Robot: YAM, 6 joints.
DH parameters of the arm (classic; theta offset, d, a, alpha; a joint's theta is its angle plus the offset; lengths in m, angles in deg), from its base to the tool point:
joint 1: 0 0.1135 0.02 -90
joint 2: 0 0 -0.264 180
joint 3: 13.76 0 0.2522 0
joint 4: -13.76 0 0.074 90
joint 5: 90 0 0 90
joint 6: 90 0.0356 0 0
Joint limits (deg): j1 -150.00..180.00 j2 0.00..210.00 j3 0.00..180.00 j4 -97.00..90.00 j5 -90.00..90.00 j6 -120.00..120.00
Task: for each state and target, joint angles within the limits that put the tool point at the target. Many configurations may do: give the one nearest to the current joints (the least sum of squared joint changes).
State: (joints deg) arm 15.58 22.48 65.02 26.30 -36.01 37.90
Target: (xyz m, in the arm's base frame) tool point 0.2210 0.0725 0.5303
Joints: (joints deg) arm 13.54 68.12 79.58 26.64 -31.73 37.90
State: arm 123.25 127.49 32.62 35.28 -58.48 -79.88
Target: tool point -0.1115 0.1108 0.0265
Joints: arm 123.33 110.31 8.57 33.71 -65.05 -79.88
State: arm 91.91 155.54 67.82 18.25 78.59 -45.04
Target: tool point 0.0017 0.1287 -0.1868
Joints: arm 104.77 181.25 49.03 13.61 75.46 -45.04
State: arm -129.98 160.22 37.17 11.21 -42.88 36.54
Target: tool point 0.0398 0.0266 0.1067
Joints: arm -120.31 172.56 0.00 -36.68 -36.01 36.54
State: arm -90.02 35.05 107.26 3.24 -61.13 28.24
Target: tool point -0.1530 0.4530 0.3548
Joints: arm -67.25 0.00 123.00 2.68 -73.08 28.24
